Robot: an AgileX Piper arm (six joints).
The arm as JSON. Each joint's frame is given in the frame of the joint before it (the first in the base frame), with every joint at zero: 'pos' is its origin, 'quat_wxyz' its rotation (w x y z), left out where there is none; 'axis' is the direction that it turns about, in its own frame. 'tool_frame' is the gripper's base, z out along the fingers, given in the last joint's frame.
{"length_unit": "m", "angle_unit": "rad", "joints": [
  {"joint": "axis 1", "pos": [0.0, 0.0, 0.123], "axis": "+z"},
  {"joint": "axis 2", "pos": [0.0, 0.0, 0.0], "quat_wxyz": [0.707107, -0.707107, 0.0, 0.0], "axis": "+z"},
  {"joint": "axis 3", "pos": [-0.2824, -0.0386, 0.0], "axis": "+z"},
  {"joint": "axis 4", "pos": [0.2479, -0.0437, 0.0], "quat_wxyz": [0.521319, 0.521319, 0.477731, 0.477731], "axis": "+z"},
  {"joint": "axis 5", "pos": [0.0, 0.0, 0.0], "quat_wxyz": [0.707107, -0.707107, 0.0, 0.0], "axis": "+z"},
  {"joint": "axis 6", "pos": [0.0, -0.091, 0.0], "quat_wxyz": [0.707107, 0.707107, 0.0, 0.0], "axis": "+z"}
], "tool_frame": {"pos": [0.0, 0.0, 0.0]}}
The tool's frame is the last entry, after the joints.
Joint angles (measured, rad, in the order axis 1, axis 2, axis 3, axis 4, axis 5, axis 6), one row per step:
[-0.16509, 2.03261, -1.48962, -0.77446, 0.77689, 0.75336]
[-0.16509, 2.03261, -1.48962, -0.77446, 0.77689, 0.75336]
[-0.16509, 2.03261, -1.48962, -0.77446, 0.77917, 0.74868]
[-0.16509, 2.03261, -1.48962, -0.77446, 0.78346, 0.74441]
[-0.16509, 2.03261, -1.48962, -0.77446, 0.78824, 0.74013]
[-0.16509, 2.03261, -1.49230, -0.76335, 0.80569, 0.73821]
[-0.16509, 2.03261, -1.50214, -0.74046, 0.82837, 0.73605]
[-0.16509, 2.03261, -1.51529, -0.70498, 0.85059, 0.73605]
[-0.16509, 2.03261, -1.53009, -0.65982, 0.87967, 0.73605]
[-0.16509, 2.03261, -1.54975, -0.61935, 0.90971, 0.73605]
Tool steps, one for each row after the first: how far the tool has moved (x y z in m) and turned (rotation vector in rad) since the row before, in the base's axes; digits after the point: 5 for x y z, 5 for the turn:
[0.00000, 0.00000, 0.00000, 0.00000, 0.00000, 0.00000]
[-0.00019, -0.00007, -0.00003, -0.00198, 0.00431, 0.00214]
[-0.00036, -0.00014, -0.00006, -0.00220, 0.00561, 0.00057]
[-0.00040, -0.00015, -0.00006, -0.00228, 0.00599, 0.00027]
[-0.00119, -0.00006, 0.00006, 0.00561, 0.01003, -0.01430]
[-0.00065, 0.00025, 0.00145, 0.01419, 0.00555, -0.02220]
[-0.00023, 0.00096, 0.00183, 0.02616, -0.00079, -0.02832]
[-0.00065, 0.00147, 0.00180, 0.03448, 0.00214, -0.03525]
[0.00006, 0.00129, 0.00329, 0.03043, -0.00056, -0.03244]

